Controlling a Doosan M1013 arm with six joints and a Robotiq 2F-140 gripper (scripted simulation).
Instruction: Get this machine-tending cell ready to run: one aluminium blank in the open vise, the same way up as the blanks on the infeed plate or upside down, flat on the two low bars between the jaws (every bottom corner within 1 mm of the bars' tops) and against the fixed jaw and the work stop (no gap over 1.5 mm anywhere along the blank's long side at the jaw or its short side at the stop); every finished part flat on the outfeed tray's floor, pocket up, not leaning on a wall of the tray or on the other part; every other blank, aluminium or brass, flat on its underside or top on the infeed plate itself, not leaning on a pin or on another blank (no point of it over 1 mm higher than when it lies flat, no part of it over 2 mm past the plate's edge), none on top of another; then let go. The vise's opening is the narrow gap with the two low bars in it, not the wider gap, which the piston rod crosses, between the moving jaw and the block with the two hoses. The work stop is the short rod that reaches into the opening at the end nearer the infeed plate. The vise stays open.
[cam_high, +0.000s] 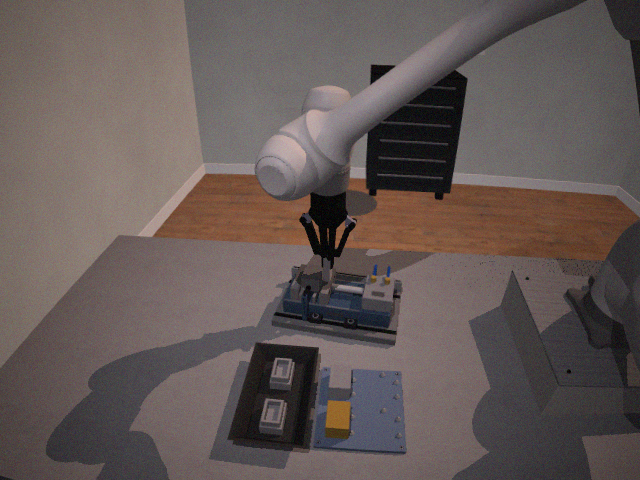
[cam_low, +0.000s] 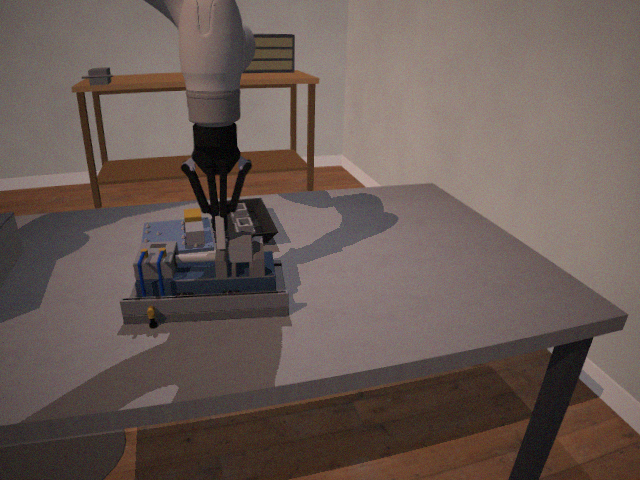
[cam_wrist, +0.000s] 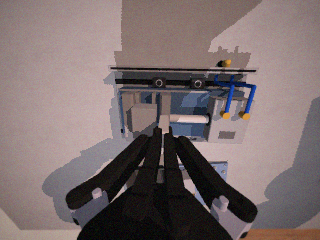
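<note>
Now: the blue vise 9 cm below my hand and 3 cm behind it. Round my hand: brass blank (33 cm to the left, 11 cm below, 6 cm behind); aluminium blank (24 cm to the left, 11 cm below, 5 cm behind); infeed plate (29 cm to the left, 13 cm below, 10 cm behind).
</note>
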